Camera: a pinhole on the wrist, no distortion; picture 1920 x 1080 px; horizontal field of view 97.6 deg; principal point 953.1 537.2 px. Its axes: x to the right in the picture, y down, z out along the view. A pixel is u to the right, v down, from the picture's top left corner.
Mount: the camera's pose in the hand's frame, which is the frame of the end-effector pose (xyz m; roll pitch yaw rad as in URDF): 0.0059 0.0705 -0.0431 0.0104 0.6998 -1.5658
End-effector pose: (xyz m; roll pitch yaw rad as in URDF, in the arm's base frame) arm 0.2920 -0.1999 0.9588 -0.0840 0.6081 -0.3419
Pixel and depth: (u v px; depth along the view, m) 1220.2 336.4 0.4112
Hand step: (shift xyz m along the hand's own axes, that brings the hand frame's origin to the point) -0.0948 -0.2941 0.1865
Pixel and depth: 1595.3 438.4 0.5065
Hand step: -0.0558 -0.5517 0.0946
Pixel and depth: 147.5 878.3 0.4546
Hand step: 0.1855 0.1107 0.5868
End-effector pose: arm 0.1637 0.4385 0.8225 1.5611 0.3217 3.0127
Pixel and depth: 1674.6 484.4 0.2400
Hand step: -0.0101 -0.2417 0.0077
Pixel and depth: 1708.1 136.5 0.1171
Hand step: -0.0504 -0.0853 -0.0217
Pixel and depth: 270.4 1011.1 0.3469
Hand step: 0.1979 0.0623 0.4053
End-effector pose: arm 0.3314 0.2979 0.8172 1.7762 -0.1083 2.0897
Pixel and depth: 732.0 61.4 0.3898
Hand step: -0.2180 -0.1017 0.3194
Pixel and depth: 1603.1 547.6 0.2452
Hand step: 0.0079 -0.2325 0.0223
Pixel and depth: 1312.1 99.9 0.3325
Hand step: -0.1690 -0.2520 0.1184
